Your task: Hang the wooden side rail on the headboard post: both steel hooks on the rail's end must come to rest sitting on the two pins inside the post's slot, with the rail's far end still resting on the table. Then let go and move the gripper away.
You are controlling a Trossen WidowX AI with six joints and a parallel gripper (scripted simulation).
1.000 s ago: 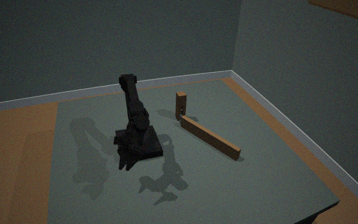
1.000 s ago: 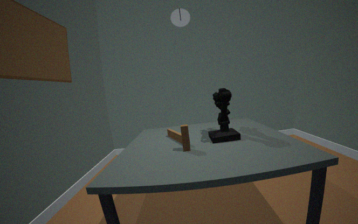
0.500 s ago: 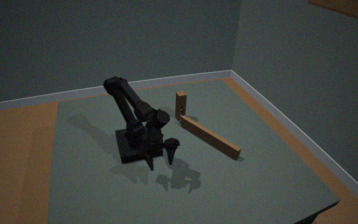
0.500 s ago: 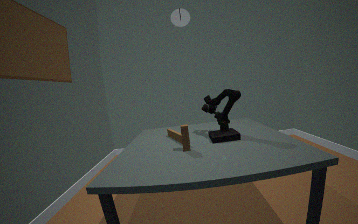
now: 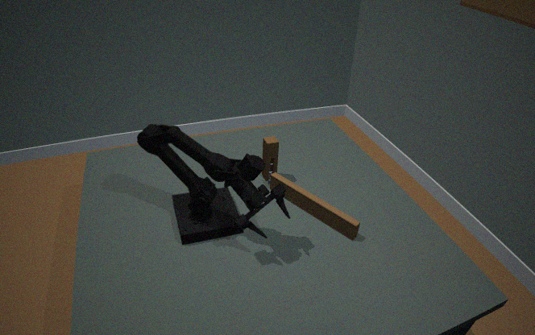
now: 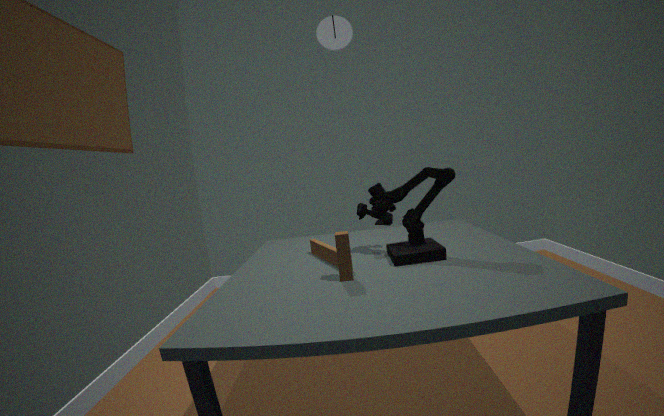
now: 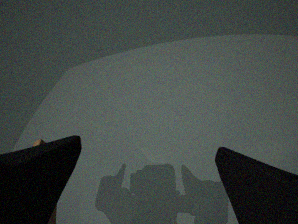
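Now: the headboard post 440 mm to the left of my gripper tip, 100 mm ahead of it and 40 mm below it.
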